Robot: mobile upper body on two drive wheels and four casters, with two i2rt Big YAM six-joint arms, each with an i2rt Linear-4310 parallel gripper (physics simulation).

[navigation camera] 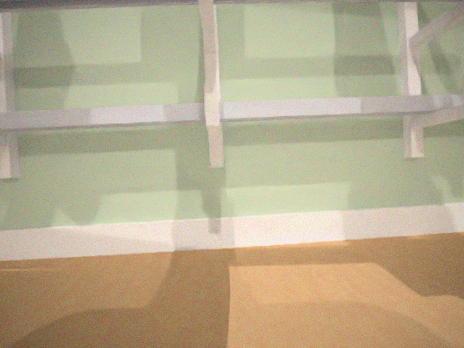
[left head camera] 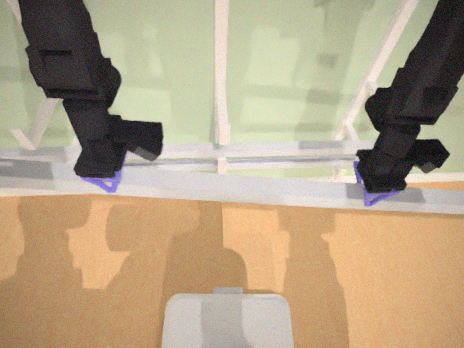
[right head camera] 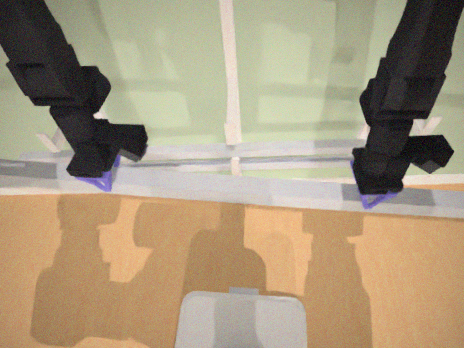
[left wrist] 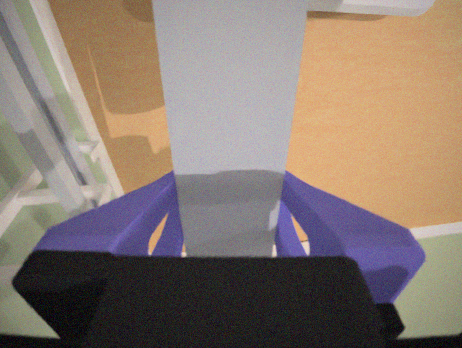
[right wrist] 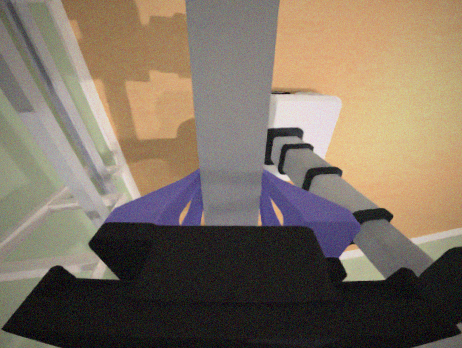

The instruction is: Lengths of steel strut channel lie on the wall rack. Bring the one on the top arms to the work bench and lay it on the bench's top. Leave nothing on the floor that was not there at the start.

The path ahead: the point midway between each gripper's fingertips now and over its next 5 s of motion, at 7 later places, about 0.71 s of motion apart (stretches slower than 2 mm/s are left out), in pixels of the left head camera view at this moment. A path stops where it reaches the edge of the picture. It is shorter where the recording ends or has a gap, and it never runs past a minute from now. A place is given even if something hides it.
My left gripper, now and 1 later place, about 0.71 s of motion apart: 114, 183; 98, 243
My right gripper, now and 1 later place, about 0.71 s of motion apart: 364, 197; 380, 253
